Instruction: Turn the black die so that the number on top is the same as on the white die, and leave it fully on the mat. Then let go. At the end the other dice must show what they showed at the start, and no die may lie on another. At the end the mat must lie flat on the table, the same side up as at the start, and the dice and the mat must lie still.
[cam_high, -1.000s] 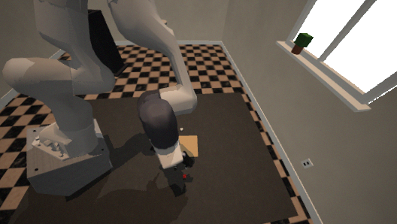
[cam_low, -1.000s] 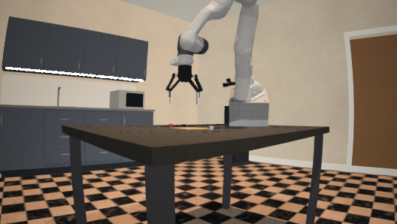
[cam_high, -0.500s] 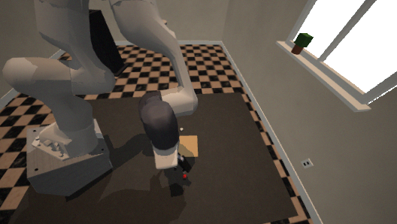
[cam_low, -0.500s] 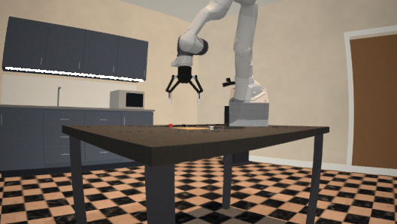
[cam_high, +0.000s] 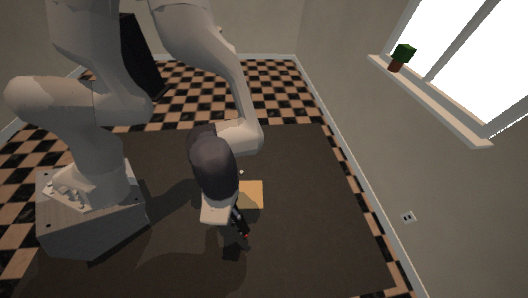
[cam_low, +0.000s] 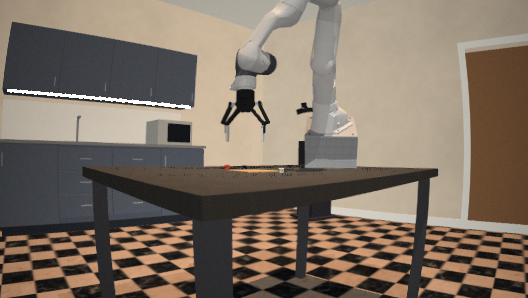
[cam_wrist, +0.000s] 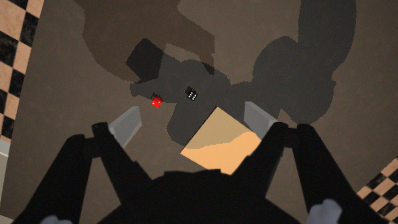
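The black die lies 11 cm below my hand. The rest, counted from my hand: tan mat (14 cm to the left, 12 cm below, 3 cm ahead); then white die (24 cm to the left, 11 cm below, 2 cm behind); then red die (11 cm below, 6 cm ahead, 4 cm to the right).
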